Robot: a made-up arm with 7 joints.
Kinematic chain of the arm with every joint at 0, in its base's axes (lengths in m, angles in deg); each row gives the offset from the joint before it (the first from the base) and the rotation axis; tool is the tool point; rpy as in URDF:
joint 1: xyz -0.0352 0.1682 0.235 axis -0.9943 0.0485 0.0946
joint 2: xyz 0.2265 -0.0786 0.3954 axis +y
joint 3: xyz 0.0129 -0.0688 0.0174 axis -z
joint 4: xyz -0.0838 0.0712 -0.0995 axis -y
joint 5: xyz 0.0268 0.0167 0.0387 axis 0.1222 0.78 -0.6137
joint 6: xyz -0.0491 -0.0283 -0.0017 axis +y
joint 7: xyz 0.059 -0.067 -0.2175 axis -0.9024 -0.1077 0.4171
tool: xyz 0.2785 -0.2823 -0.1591 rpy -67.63 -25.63 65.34
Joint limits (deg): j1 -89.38..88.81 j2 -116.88..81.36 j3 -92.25..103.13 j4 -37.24..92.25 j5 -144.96..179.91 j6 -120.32..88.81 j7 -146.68..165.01
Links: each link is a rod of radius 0.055 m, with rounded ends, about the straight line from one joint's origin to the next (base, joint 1, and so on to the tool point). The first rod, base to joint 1, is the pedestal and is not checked.
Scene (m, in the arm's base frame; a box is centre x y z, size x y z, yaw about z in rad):
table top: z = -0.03
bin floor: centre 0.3 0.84 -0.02 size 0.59 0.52 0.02 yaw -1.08
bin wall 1: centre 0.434 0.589 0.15 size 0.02 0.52 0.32 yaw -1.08
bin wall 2: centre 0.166 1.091 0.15 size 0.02 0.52 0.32 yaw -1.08
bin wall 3: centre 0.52 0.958 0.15 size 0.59 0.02 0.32 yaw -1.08
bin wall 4: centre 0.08 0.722 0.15 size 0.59 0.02 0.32 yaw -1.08
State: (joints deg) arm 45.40 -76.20 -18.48 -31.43 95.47 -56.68 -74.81
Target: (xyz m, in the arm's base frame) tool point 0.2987 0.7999 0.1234
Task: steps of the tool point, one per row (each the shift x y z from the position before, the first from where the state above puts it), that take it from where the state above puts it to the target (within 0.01 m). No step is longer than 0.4 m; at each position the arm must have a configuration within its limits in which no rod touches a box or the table.
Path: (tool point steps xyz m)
1: 0.2544 0.2059 0.1840
2: 0.0635 0.3517 0.0770
3: -0.1632 0.3227 -0.0565
4: -0.3279 0.1303 -0.1253
5: 0.0018 0.0322 -0.2083
6: -0.0018 -0.0322 -0.1990

